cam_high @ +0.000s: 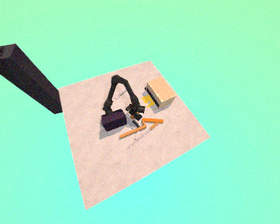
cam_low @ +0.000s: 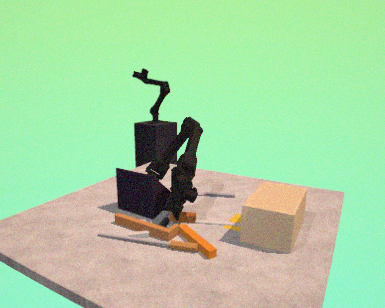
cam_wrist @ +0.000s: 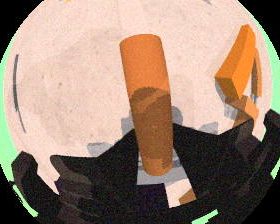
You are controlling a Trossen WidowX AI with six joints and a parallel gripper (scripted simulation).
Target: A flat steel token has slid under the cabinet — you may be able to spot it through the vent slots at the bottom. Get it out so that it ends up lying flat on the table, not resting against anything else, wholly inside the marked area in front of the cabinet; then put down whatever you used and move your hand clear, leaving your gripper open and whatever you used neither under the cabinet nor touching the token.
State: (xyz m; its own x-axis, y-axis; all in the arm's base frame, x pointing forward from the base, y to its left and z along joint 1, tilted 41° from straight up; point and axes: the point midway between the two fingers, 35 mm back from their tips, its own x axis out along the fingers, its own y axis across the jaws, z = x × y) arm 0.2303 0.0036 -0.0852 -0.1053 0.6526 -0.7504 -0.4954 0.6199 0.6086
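The dark-handled tool lies 6 cm to the right of my gripper tip and 2 cm behind it. Round my gripper tip: orange bar: 18 cm ahead, 10 cm to the right.
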